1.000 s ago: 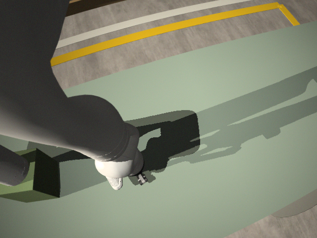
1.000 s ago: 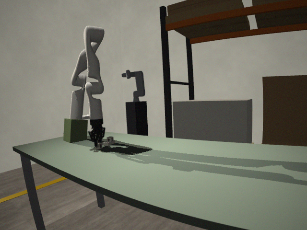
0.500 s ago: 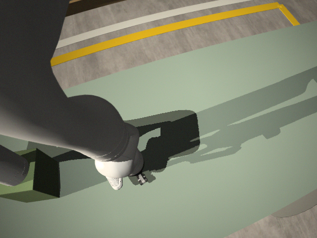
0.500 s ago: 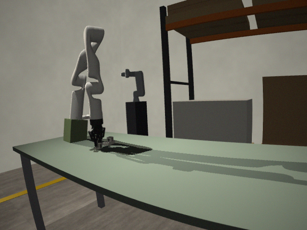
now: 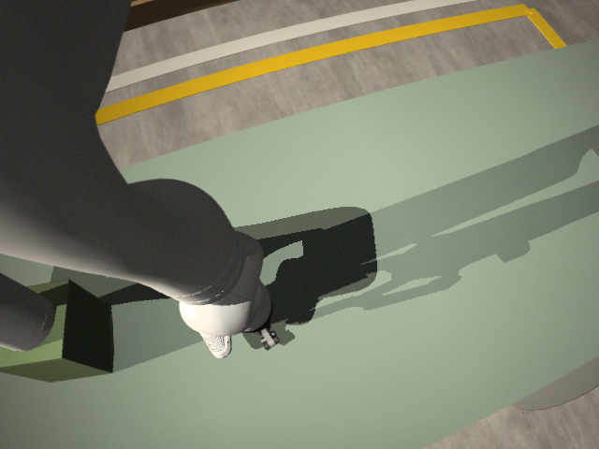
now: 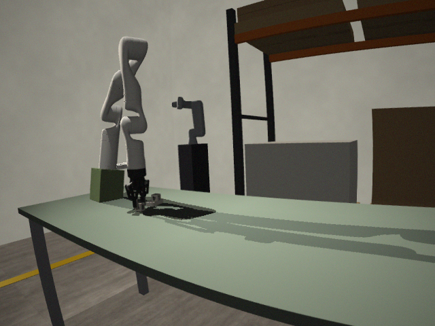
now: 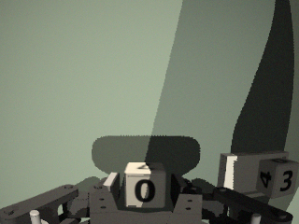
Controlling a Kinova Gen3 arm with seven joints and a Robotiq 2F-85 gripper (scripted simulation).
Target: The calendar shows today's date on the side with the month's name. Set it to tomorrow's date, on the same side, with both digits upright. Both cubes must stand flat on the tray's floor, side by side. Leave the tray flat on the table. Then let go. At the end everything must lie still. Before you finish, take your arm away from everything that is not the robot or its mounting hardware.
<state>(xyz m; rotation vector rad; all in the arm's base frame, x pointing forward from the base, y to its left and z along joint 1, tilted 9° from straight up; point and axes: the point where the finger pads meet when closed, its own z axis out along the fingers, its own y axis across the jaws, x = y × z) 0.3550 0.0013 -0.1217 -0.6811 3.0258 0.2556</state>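
Right now the white cube is 2 cm below my hand. Also, from my hand: white tray 5 cm behind, 10 cm to the left, 2 cm below.
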